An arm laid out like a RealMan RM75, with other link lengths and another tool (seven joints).
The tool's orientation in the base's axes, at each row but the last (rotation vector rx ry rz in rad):
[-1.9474 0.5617 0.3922]
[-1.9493 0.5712 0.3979]
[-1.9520 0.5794 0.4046]
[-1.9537 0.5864 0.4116]
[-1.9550 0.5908 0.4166]
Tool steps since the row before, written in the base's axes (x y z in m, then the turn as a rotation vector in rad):
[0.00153 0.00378 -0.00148 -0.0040 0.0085 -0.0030]
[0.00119 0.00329 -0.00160 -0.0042 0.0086 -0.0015]
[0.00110 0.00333 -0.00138 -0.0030 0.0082 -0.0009]
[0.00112 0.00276 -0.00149 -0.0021 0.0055 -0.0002]
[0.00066 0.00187 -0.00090 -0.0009 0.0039 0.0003]
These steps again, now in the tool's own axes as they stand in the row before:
[0.00123 -0.00110 0.00401 -0.0036 0.0013 0.0091]
[0.00110 -0.00066 0.00363 -0.0046 0.0003 0.0085]
[0.00089 -0.00082 0.00357 -0.0038 -0.0007 0.0079]
[0.00109 -0.00056 0.00310 -0.0028 -0.0007 0.0051]
[0.00060 -0.00041 0.00205 -0.0018 -0.0012 0.0034]

